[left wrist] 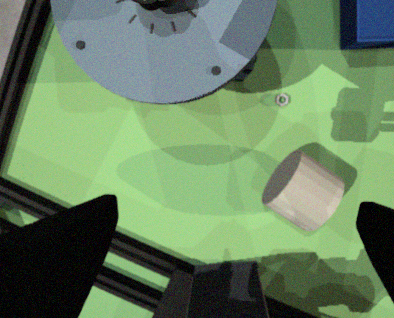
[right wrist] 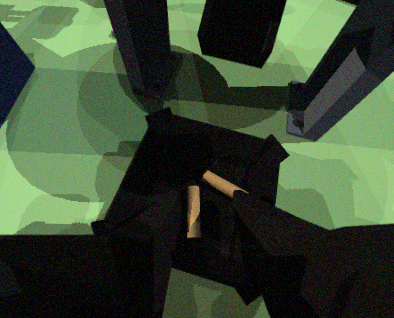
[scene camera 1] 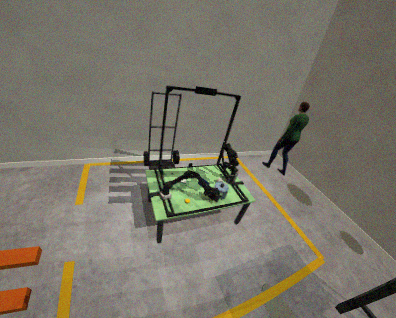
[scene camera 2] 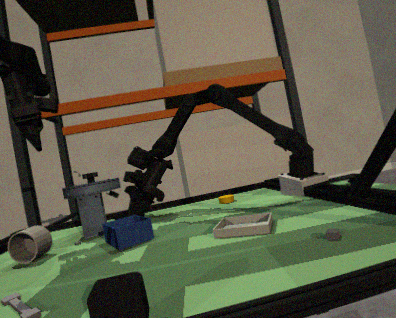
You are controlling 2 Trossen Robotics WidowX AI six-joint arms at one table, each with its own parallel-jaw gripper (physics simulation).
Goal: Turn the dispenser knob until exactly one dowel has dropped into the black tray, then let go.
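Frame: origin at the left arm's base, x ahead, y left, z up, level; millimetres.
Seen in the pictures: left gripper, fingertip midpoint: [left wrist: 237,210] [scene camera 1: 227,172] [scene camera 2: 39,149]; right gripper, fingertip midpoint: [right wrist: 206,198] [scene camera 1: 213,196]; left arm's base, link origin: [scene camera 1: 233,173]; right arm's base, link origin: [scene camera 1: 165,193] [scene camera 2: 302,174].
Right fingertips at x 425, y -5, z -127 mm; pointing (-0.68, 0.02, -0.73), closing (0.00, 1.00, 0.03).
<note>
Offsets run from my right fingertips to a thing's top centre. "pt": to the spot under its first point.
The grey dispenser {90 mm back, 24 mm left, 129 mm up} [scene camera 2: 89,195] [scene camera 1: 222,187] stands on the green table, with its small dark knob {pt 95 mm back, 3 mm left, 149 mm up} [scene camera 2: 90,175] on top. Its round top plate {pt 139 mm back, 27 mm left, 127 mm up} [left wrist: 164,57] fills the top of the left wrist view. The black tray {5 mm back, 3 mm right, 6 mm up} [right wrist: 164,158] lies under the dispenser. Two tan dowels lie in it, one {5 mm ahead, 7 mm right, 8 mm down} [right wrist: 193,211] upright in the picture and one {11 mm back, 14 mm left, 8 mm down} [right wrist: 222,184] slanted. My right gripper [right wrist: 206,198] [scene camera 2: 137,205] [scene camera 1: 215,197] hangs just above the tray with its fingers apart and nothing between them. My left gripper [left wrist: 237,210] [scene camera 1: 232,178] is wide open and empty, off to the side of the dispenser.
A blue bin {92 mm back, 208 mm right, 27 mm up} [scene camera 2: 128,231], a beige shallow tray {61 mm ahead, 427 mm right, 1 mm down} [scene camera 2: 243,225], a yellow disc {268 mm ahead, 158 mm right, 1 mm up} [scene camera 2: 226,199] [scene camera 1: 187,200], a small grey cube {68 mm ahead, 601 mm right, 7 mm down} [scene camera 2: 333,234] and a black block [scene camera 2: 118,294] lie on the table. A beige cylinder {277 mm back, 87 mm right, 52 mm up} [left wrist: 304,190] and a nut {178 mm back, 79 mm right, 11 mm down} [left wrist: 282,100] lie near the dispenser. A person [scene camera 1: 291,135] walks at the right.
</note>
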